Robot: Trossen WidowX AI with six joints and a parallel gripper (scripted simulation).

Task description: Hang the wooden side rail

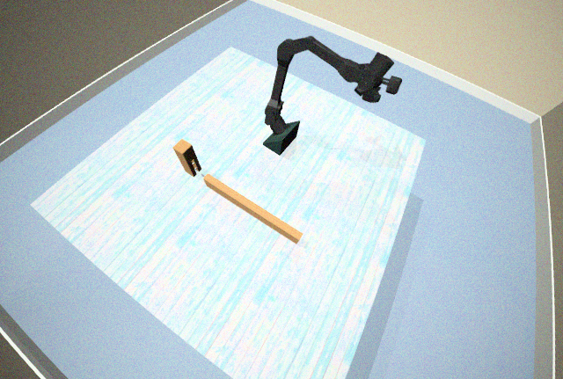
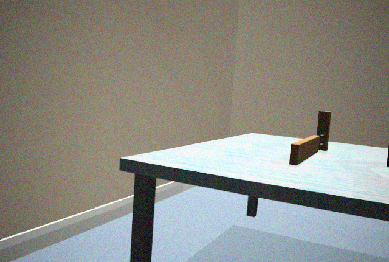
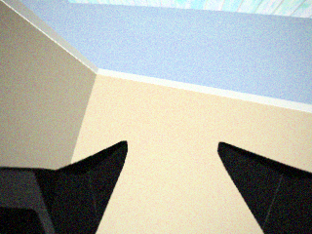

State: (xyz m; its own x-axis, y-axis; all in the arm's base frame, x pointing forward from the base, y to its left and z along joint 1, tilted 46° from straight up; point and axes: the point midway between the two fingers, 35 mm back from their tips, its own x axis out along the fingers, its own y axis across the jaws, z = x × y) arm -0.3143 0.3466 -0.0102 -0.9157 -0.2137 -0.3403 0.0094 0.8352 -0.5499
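Now: the headboard post 720 mm ahead of my gripper tip, 430 mm to the right of it and 220 mm below it.
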